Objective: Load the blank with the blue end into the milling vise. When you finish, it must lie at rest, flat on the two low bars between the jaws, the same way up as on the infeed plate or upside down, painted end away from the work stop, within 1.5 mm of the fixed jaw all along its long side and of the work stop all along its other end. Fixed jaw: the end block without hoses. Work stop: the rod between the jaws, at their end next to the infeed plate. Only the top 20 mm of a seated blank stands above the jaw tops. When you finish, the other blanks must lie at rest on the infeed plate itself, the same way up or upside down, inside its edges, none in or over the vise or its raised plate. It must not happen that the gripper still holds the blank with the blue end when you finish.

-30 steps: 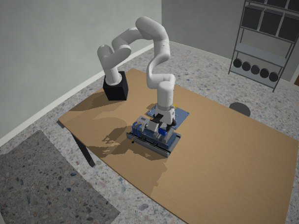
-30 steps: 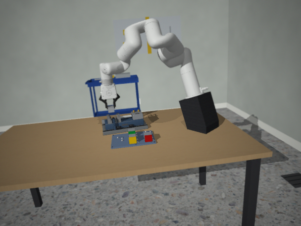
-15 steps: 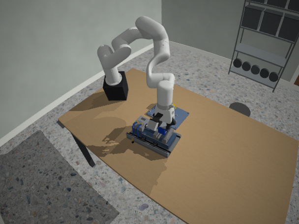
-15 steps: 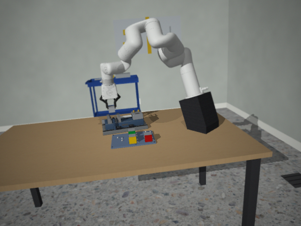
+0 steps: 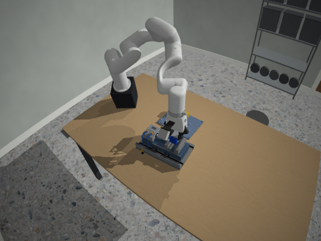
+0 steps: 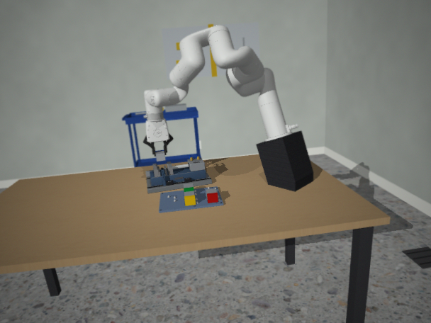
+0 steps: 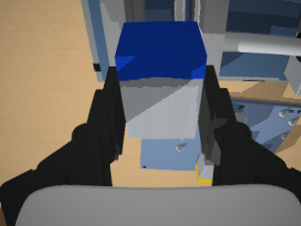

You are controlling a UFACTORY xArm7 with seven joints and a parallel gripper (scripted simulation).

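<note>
My gripper is now 2 cm above the blue-ended blank. Also, from my hand: black work stop rod: 1 cm behind, 6 cm to the left, 8 cm below; then moving jaw: 4 cm behind, 9 cm below; then fixed jaw: 3 cm ahead, 2 cm to the left, 9 cm below.
</note>
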